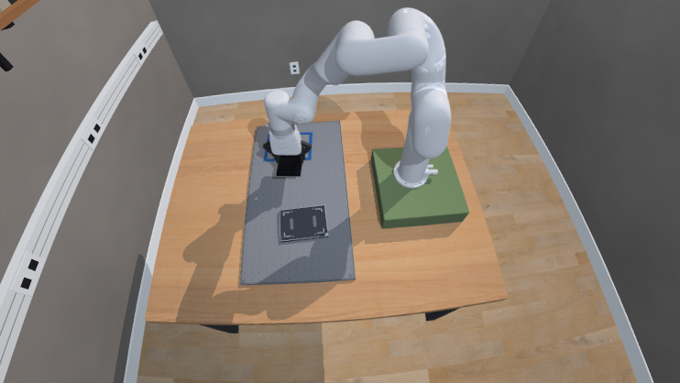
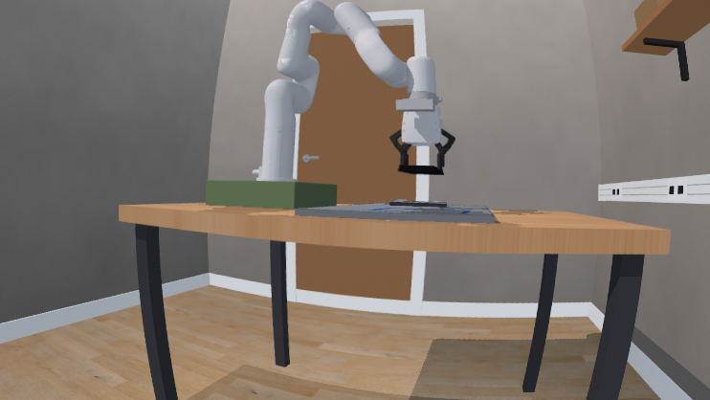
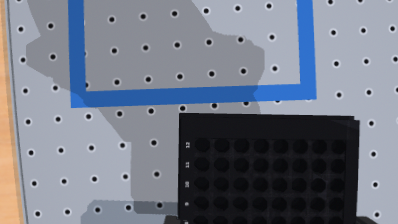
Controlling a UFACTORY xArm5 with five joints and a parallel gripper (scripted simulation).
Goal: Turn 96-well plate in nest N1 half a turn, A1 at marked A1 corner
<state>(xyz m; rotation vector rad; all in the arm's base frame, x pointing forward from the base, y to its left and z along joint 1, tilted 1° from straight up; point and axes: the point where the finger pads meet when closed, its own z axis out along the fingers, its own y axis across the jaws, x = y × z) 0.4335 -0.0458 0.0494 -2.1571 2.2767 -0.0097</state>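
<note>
Now: the plate nest N1 5 cm behind my hand, 21 cm to the left of it and 10 cm below it. The rest, counted from my hand: black 96-well plate (1 cm below).
</note>
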